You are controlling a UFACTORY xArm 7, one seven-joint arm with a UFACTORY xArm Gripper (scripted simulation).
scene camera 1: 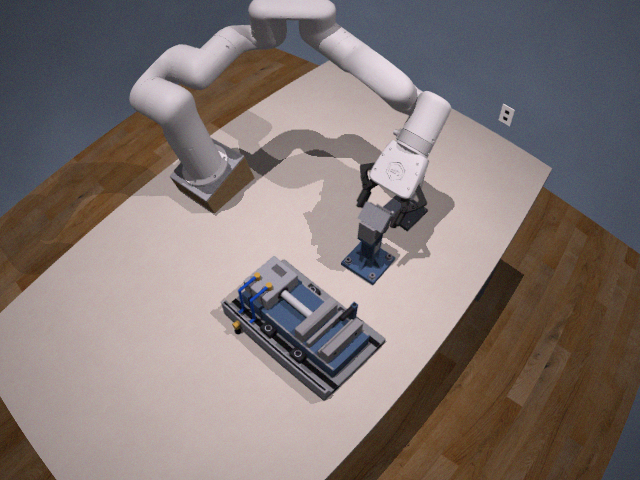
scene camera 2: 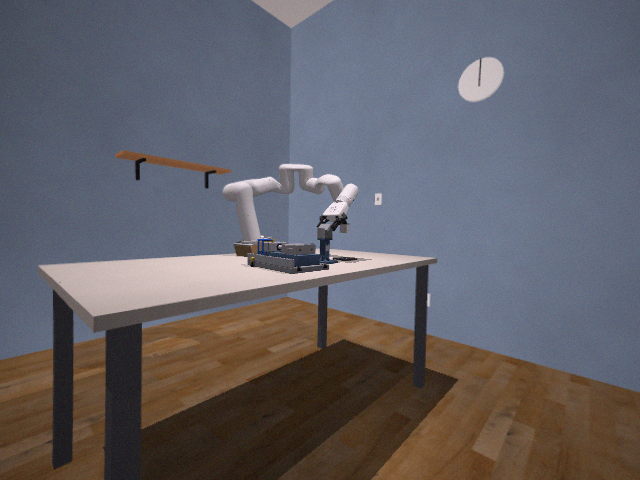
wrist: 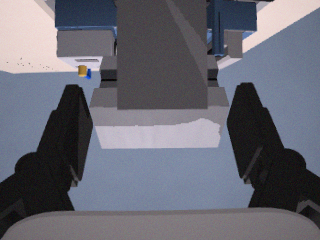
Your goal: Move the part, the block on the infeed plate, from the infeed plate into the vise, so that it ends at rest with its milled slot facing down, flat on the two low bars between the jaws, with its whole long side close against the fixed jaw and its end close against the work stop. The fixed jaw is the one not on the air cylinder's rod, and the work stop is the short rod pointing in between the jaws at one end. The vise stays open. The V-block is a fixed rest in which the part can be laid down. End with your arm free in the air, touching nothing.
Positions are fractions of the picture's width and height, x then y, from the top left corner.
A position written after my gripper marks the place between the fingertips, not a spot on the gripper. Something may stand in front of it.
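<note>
There's my gripper (scene camera 1: 0.59, 0.45), and the wrist view gives me the gripper (wrist: 0.50, 0.43) as well. I can also see a part (wrist: 0.52, 0.54), and there's a fixed jaw (scene camera 1: 0.54, 0.70) too.
</note>
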